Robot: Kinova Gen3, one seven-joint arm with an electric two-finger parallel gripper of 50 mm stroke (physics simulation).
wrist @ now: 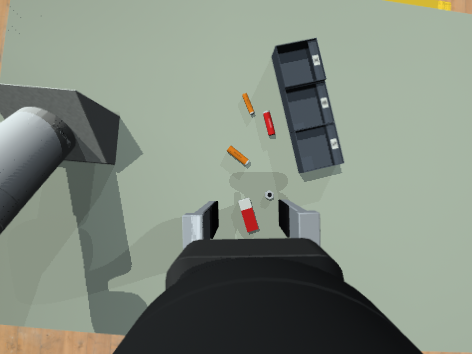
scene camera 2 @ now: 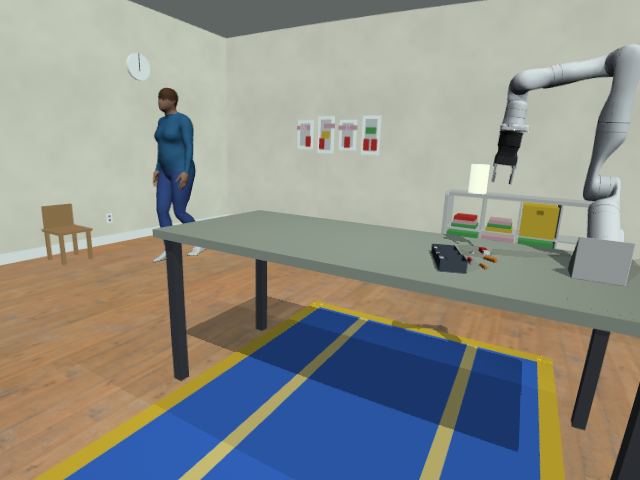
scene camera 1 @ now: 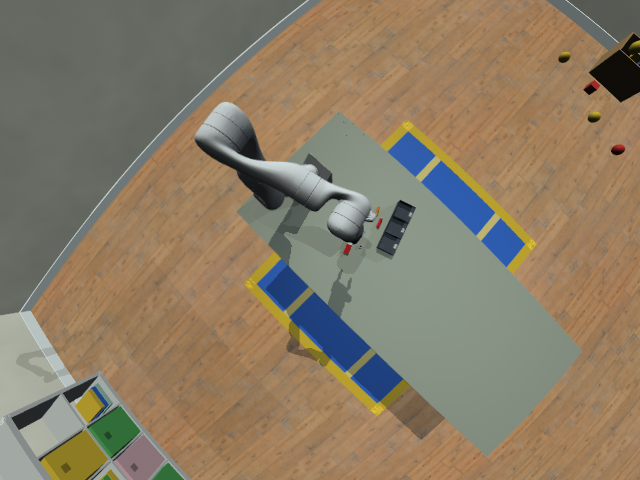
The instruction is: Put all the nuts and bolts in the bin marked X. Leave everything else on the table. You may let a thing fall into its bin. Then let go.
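Frame: origin at the arm's base, x ahead, y left, z up, level; metres.
Seen in the pictures: gripper, fingertip midpoint: (wrist: 248, 213) (scene camera 2: 501, 183); arm's base, link origin: (wrist: 46, 131) (scene camera 2: 603, 255).
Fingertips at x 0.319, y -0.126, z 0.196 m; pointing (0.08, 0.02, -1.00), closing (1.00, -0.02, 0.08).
Note:
Pixels of each thing's top centre, then the offset from my fingertips to it.
- small grey nut, top centre: (wrist: 269, 194) (scene camera 2: 472, 251) (scene camera 1: 360, 246) dx +0.068, dy -0.006, dz -0.264 m
- dark three-compartment bin tray, top centre: (wrist: 311, 104) (scene camera 2: 448, 250) (scene camera 1: 397, 227) dx +0.153, dy +0.166, dz -0.233 m
- top label, top centre: (wrist: 316, 60) dx +0.170, dy +0.255, dz -0.237 m
- white block, top centre: (wrist: 248, 215) (scene camera 1: 348, 247) dx +0.023, dy -0.044, dz -0.259 m
- red cylinder, top centre: (wrist: 269, 122) (scene camera 1: 379, 222) dx +0.075, dy +0.141, dz -0.258 m
A small grey nut (wrist: 269, 195) (scene camera 1: 360, 246) (scene camera 2: 471, 252) lies flat on the table. No bolt shows. The dark three-compartment bin tray (wrist: 328, 116) (scene camera 2: 453, 265) stands on the table to the right of the small things in the wrist view. Each compartment has a white label; the top label (wrist: 316, 60) in the wrist view looks like an X, but is too small to read surely. My gripper (wrist: 248, 213) (scene camera 2: 502, 182) is open and empty, high above the table. In the wrist view the nut appears between the fingers, nearer the right one. The arm hides the fingers in scene camera 1.
A red and white block (wrist: 250, 218) (scene camera 1: 347, 249) lies beside the nut. Two orange cylinders (wrist: 238, 155) (wrist: 248, 104) and a red cylinder (wrist: 269, 123) (scene camera 1: 379, 222) lie between the arm's grey base block (wrist: 95, 130) (scene camera 2: 602, 260) and the tray. A person (scene camera 2: 174, 139) stands beyond the table.

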